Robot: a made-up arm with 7 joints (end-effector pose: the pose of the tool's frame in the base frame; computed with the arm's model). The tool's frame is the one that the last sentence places. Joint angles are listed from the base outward.
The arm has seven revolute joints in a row. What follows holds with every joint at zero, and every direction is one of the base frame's.
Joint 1 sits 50 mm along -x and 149 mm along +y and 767 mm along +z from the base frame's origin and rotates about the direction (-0.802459, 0.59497, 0.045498).
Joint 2 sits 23 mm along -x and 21 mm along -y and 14 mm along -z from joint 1 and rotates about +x.
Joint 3 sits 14 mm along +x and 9 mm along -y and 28 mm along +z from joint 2 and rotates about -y.
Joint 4 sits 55 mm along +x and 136 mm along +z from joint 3 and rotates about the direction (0.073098, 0.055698, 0.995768).
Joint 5 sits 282 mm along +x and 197 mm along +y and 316 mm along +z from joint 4 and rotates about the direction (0.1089, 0.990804, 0.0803).
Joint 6 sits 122 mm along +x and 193 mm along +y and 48 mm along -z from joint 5 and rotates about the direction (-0.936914, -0.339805, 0.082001).
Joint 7 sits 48 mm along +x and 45 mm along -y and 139 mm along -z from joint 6 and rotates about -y.
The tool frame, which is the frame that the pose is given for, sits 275 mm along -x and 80 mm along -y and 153 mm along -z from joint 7; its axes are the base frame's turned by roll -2.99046, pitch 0.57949 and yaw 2.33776 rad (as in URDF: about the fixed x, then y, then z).
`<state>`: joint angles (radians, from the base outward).
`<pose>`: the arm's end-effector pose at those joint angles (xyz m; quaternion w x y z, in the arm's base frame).
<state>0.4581 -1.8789 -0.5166 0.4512 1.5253 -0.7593 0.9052</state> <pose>-0.2933 0.3505 0.0452 0.0472 0.4274 -0.0173 -0.9027</pose>
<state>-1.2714 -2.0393 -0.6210 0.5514 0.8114 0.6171 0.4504</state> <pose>0.1635 0.2173 0.8221 0.0753 0.1952 0.7836 -0.5850</pose>
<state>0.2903 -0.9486 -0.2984 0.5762 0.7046 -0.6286 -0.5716</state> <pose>-0.0079 0.7023 0.6694 0.5823 -0.2443 -0.4410 0.6378</pose>
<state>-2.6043 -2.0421 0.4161 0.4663 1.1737 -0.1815 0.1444</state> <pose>-0.1879 0.5637 1.0909 0.0351 0.6513 0.7580 0.0084</pose>
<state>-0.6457 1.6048 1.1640 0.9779 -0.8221 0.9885 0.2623</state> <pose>-0.3234 -0.4192 0.6865 0.3547 0.8700 -0.3122 0.1409</pose>
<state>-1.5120 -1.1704 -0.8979 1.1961 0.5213 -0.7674 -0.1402</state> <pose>-0.2546 0.2665 1.2593 0.4012 0.0428 -0.9133 -0.0555</pose>
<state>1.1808 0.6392 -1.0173 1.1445 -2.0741 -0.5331 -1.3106</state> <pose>0.4073 0.4361 0.6313 0.3459 -0.1544 -0.9158 -0.1334</pose>
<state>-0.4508 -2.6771 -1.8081 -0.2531 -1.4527 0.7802 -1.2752</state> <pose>0.1590 -0.3622 0.9054 0.0423 0.2875 -0.5540 -0.7801</pose>
